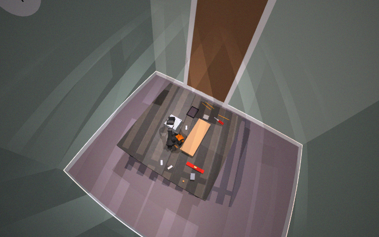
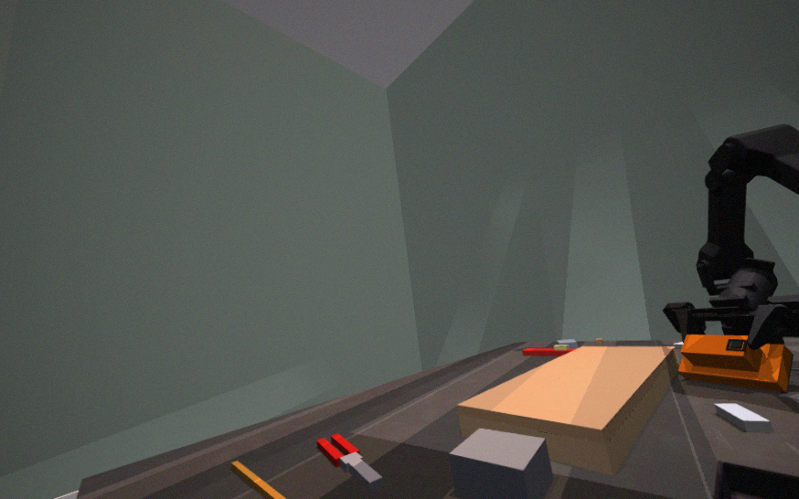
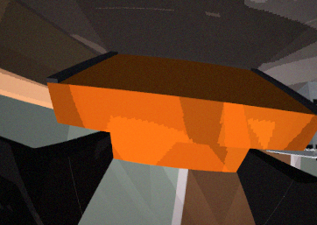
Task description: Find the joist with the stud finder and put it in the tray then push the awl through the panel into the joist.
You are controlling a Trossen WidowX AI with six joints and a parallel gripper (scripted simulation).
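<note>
My gripper tip is 1 cm to the right of the orange stud finder, 1 cm past it and 1 cm above it. Also, from my gripper tip: red level (30 cm to the right, 29 cm ahead, 5 cm below); square indicator (2 cm to the left, 2 cm behind); yellow-handled awl (11 cm to the right, 6 cm behind, 5 cm below).
</note>
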